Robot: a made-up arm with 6 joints. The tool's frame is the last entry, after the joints. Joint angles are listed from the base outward.
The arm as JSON. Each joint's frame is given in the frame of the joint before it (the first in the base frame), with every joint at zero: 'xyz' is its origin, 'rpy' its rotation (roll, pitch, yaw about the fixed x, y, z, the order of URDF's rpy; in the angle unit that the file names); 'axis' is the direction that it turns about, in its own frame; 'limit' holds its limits. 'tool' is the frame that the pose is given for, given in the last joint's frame.
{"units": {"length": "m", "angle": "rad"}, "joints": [
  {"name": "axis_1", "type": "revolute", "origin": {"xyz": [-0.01, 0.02, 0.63], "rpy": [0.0, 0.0, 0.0]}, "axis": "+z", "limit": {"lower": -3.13, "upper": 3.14}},
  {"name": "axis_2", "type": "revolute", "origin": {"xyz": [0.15, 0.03, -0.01], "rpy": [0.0, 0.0, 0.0]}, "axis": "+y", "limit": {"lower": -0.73, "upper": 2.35}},
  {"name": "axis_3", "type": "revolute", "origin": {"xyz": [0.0, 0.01, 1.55], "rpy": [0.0, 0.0, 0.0]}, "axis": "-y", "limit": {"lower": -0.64, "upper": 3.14}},
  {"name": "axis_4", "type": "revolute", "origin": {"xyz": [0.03, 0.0, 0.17], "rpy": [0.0, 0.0, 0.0]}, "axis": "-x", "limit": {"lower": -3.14, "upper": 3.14}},
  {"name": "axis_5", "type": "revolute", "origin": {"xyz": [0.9, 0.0, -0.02], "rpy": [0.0, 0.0, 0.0]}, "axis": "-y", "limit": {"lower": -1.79, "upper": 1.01}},
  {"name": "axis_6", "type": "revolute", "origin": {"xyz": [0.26, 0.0, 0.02], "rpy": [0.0, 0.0, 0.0]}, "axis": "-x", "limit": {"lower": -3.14, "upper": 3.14}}
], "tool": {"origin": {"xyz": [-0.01, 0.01, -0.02], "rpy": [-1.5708, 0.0, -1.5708]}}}
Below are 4 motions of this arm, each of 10 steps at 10 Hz.
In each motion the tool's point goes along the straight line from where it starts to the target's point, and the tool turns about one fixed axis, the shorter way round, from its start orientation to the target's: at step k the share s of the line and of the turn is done. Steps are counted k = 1, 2, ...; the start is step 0. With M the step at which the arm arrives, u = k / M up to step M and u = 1 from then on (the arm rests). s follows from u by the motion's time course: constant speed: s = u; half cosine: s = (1 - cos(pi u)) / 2; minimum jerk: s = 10 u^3 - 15 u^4 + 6 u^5.
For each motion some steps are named. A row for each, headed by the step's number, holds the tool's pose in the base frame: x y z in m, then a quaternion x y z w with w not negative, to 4 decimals.
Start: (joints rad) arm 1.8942 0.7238 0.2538 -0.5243 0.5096 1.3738
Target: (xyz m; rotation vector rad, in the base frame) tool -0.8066 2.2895 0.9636 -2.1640 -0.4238 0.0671
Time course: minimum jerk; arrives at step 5
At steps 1, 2, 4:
1: -0.7225 2.2258 1.4589 -0.6473 -0.3304 -0.2669 0.6330
2: -0.7457 2.2434 1.3225 -0.7253 -0.2920 -0.1888 0.5941
4: -0.8014 2.2856 0.9941 -0.8662 -0.1826 0.0086 0.4651

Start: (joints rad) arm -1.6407 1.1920 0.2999 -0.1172 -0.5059 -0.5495
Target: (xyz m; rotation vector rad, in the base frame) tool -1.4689 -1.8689 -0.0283 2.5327 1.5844 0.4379
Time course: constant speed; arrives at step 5
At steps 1, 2, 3, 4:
1: -0.3733 -2.2327 0.2508 0.4686 0.8811 -0.0313 0.0562
2: -0.6472 -2.1418 0.1810 0.5789 0.8131 0.0140 0.0591
3: -0.9211 -2.0508 0.1112 0.6784 0.7298 0.0590 0.0609
4: -1.1950 -1.9599 0.0415 0.7650 0.6328 0.1028 0.0616

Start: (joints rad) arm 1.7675 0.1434 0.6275 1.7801 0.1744 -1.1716
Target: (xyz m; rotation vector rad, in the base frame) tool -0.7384 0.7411 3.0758 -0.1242 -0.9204 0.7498
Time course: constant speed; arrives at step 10
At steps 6, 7, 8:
6: -0.5831 0.9740 2.9746 -0.2323 -0.3896 0.1670 0.8754
7: -0.6219 0.9157 2.9999 -0.1899 -0.4032 0.2151 0.8689
8: -0.6608 0.8575 3.0252 -0.1467 -0.4151 0.2623 0.8587

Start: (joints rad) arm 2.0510 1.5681 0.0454 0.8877 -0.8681 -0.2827
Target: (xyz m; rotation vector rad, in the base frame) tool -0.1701 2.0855 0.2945 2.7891 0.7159 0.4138
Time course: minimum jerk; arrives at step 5
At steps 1, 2, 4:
1: -0.6999 1.6750 -0.4234 0.7988 0.4535 0.3014 0.2556
2: -0.5540 1.7881 -0.2257 0.8510 0.4001 0.2599 0.2194
4: -0.2027 2.0603 0.2504 0.9458 0.2583 0.1518 0.1251

